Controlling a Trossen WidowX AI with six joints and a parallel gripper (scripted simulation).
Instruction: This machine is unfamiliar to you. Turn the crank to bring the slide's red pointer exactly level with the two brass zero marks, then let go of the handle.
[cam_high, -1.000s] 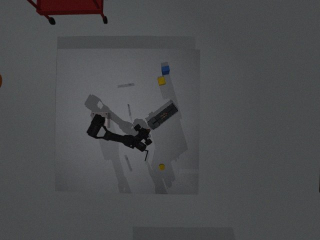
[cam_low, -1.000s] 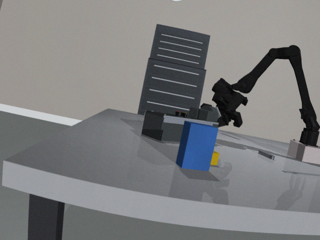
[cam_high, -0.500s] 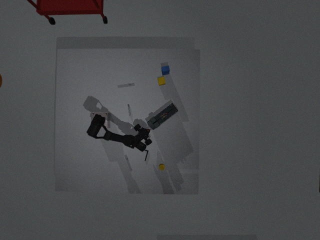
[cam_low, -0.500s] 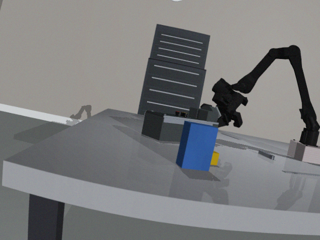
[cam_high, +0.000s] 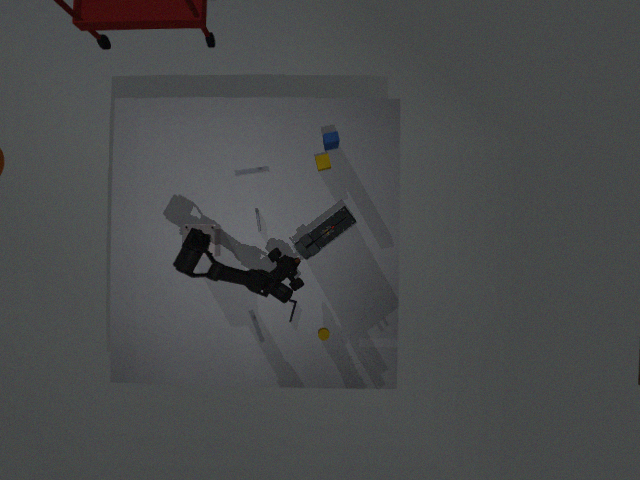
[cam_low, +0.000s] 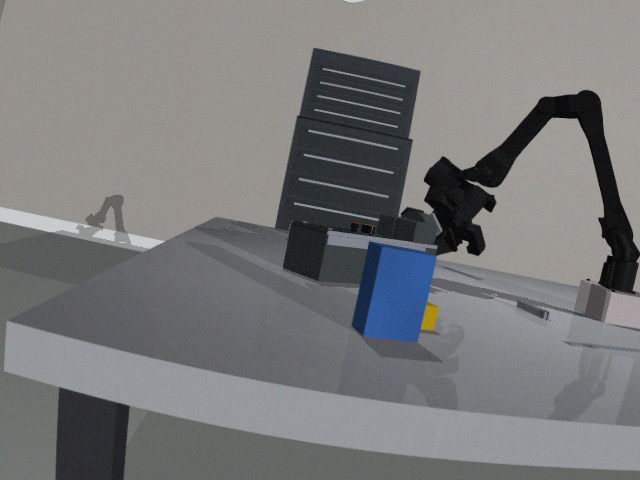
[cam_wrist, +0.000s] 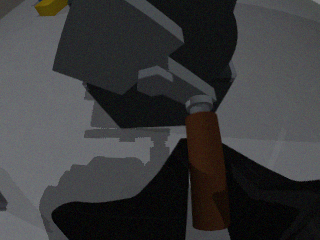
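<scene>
My gripper tip is now 3 cm below the brown crank handle, 1 cm to the left of it and 1 cm past it. From my gripper tip the other things lie so: red pointer (16 cm to the left, 12 cm ahead, 4 cm above); then black hex key (21 cm to the right, 4 cm below); then yellow block (44 cm to the left, 4 cm ahead, 3 cm below).
</scene>
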